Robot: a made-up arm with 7 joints. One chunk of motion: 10 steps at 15 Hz.
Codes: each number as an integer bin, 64 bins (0 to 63) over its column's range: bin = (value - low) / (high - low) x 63, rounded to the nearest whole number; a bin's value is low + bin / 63 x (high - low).
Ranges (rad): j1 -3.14..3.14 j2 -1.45..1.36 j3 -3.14..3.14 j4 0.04..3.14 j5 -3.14..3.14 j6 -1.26..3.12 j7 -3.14..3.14
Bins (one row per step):
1: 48 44 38 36 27 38 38
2: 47 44 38 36 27 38 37
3: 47 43 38 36 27 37 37
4: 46 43 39 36 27 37 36
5: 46 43 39 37 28 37 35
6: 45 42 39 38 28 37 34
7: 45 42 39 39 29 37 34
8: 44 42 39 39 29 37 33
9: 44 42 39 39 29 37 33
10: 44 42 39 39 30 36 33
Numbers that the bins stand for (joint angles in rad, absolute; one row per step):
1: 1.6448 0.5125 0.6479 1.8114 -0.4486 1.3819 0.6479
2: 1.5451 0.5125 0.6479 1.8114 -0.4486 1.3819 0.5483
3: 1.5451 0.4679 0.6479 1.8114 -0.4486 1.3124 0.5483
4: 1.4454 0.4679 0.7476 1.8114 -0.4486 1.3124 0.4486
5: 1.4454 0.4679 0.7476 1.8606 -0.3489 1.3124 0.3489
6: 1.3457 0.4233 0.7476 1.9098 -0.3489 1.3124 0.2492
7: 1.3457 0.4233 0.7476 1.9590 -0.2492 1.3124 0.2492
8: 1.2460 0.4233 0.7476 1.9590 -0.2492 1.3124 0.1495
9: 1.2460 0.4233 0.7476 1.9590 -0.2492 1.3124 0.1495
10: 1.2460 0.4233 0.7476 1.9590 -0.1495 1.2429 0.1495

